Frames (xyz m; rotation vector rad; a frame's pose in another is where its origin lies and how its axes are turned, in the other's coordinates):
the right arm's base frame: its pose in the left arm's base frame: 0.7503 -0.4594 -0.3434 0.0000 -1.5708 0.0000
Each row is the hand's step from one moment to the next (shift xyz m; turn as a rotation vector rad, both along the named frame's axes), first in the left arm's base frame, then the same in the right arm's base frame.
Working: the left arm's base frame: its pose in the right arm's base frame: 0.3434 0.4594 0.7503 0.0000 1.5708 0.0000

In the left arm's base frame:
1: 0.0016 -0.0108 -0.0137 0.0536 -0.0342 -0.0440
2: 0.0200 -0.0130 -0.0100 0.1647 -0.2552 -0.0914
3: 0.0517 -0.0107 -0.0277 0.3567 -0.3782 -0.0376
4: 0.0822 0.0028 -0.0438 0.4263 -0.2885 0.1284
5: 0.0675 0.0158 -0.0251 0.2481 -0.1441 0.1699
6: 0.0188 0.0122 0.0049 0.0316 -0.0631 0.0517
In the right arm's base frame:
1: -0.0137 -0.0108 -0.0016 -0.0440 -0.0342 -0.0536
2: -0.0100 -0.0130 -0.0200 -0.0914 -0.2552 -0.1647
3: -0.0277 -0.0107 -0.0517 -0.0376 -0.3782 -0.3567
4: -0.0438 0.0028 -0.0822 0.1284 -0.2885 -0.4263
5: -0.0251 0.0158 -0.0675 0.1699 -0.1441 -0.2481
6: 0.0049 0.0122 -0.0188 0.0517 -0.0631 -0.0316

